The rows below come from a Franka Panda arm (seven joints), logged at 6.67 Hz.
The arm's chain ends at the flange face. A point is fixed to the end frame.
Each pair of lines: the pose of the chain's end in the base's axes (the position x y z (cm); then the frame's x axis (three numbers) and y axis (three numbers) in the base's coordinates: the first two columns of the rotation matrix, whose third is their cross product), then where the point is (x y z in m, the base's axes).
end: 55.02, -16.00, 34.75, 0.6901, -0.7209, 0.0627, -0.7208, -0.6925, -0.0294
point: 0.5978 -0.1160 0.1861
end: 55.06, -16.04, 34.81, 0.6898, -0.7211, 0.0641, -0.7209, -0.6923, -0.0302
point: 0.5984 -0.1165 0.1868
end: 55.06, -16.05, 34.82, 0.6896, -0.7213, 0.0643, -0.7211, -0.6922, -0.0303
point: 0.5985 -0.1166 0.1869
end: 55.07, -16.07, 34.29, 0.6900, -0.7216, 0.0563, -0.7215, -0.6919, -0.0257
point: 0.5972 -0.1164 0.1813
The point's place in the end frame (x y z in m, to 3 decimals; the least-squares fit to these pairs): -0.009 -0.060 0.163
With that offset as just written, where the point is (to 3 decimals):
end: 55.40, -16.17, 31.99, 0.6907, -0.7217, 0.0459, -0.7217, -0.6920, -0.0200
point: 0.599 -0.117 0.158
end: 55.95, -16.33, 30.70, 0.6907, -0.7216, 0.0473, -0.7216, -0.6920, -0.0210
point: 0.604 -0.118 0.145
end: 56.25, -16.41, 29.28, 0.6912, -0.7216, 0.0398, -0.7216, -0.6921, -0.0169
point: 0.606 -0.119 0.131
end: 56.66, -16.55, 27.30, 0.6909, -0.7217, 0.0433, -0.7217, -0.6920, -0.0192
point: 0.611 -0.120 0.111
